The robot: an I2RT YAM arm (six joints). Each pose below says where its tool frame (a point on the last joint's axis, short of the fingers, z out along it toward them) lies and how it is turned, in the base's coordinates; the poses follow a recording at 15 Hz.
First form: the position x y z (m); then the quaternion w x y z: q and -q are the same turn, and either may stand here.
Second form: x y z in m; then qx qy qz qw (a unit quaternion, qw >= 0). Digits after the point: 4 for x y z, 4 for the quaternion.
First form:
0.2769 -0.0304 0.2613 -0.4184 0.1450 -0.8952 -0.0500
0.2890 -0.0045 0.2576 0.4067 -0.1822 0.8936 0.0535
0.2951 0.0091 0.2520 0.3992 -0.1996 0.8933 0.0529
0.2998 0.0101 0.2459 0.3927 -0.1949 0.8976 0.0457
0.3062 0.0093 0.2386 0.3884 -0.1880 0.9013 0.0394
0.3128 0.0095 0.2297 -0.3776 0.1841 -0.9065 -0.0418
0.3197 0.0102 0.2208 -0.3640 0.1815 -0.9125 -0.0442
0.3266 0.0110 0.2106 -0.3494 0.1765 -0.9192 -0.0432
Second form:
0.2769 -0.0304 0.2613 -0.1450 0.8952 0.0500 0.4184
0.2890 -0.0045 0.2576 -0.1822 0.8936 0.0535 0.4067
0.2951 0.0091 0.2520 -0.1996 0.8933 0.0529 0.3992
0.2998 0.0101 0.2459 -0.1949 0.8976 0.0457 0.3927
0.3062 0.0093 0.2386 -0.1880 0.9013 0.0394 0.3884
0.3128 0.0095 0.2297 -0.1841 0.9065 0.0418 0.3776
0.3197 0.0102 0.2208 -0.1815 0.9125 0.0442 0.3640
0.3266 0.0110 0.2106 -0.1765 0.9192 0.0432 0.3494

